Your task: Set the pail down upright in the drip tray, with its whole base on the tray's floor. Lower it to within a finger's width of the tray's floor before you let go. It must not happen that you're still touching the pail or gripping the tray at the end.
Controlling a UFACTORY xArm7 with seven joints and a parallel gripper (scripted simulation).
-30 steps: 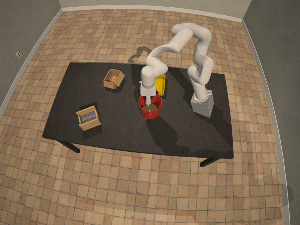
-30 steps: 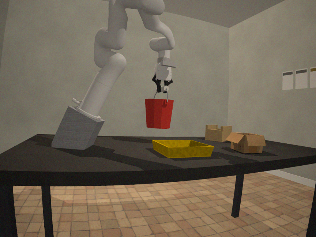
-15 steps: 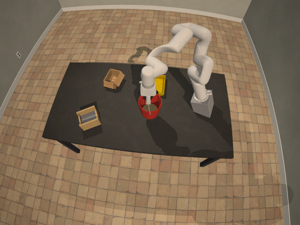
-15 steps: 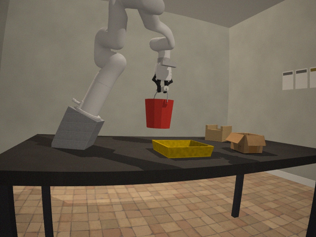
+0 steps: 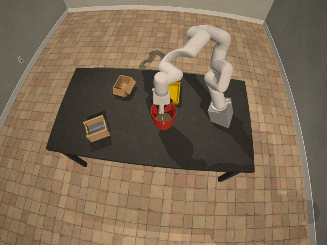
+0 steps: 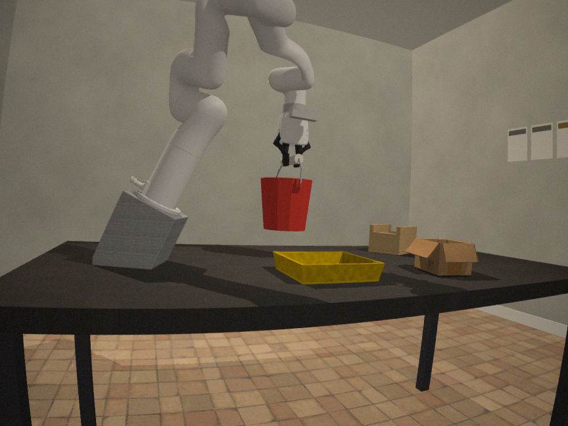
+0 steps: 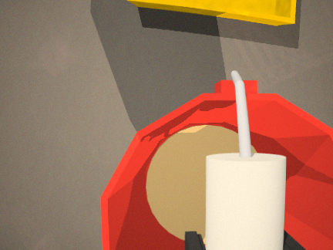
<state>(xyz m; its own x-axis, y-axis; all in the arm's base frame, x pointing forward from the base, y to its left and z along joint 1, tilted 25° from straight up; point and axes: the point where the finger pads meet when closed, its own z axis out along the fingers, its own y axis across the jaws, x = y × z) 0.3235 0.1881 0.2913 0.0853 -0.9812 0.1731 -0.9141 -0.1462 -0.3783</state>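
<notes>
The pail handle lies 3 cm below my hand. Round my hand: yellow drip tray: 31 cm to the right, 30 cm below, 2 cm behind; red pail: 9 cm below, 1 cm behind; cardboard box: 36 cm ahead, 33 cm to the right, 27 cm below.
</notes>
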